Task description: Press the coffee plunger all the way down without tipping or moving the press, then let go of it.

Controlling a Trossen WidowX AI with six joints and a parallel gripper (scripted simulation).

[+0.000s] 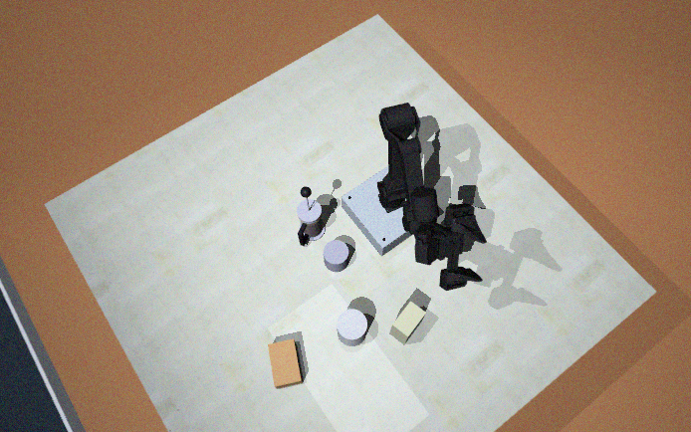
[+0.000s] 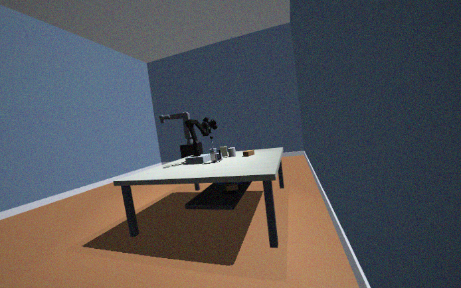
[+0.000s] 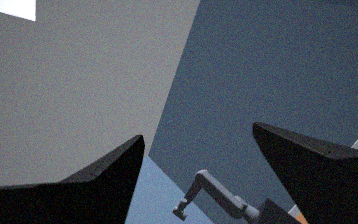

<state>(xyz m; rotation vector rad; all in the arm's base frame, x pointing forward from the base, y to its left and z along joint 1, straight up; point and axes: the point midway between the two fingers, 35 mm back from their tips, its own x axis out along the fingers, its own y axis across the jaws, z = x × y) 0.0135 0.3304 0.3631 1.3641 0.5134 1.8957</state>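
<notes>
Right now my gripper tip is 390 mm to the left of the coffee press, 330 mm above it and 250 mm short of it. The rest, counted from my gripper tip: pale cylinder: 410 mm below, 260 mm ahead, 70 mm to the right.
</notes>
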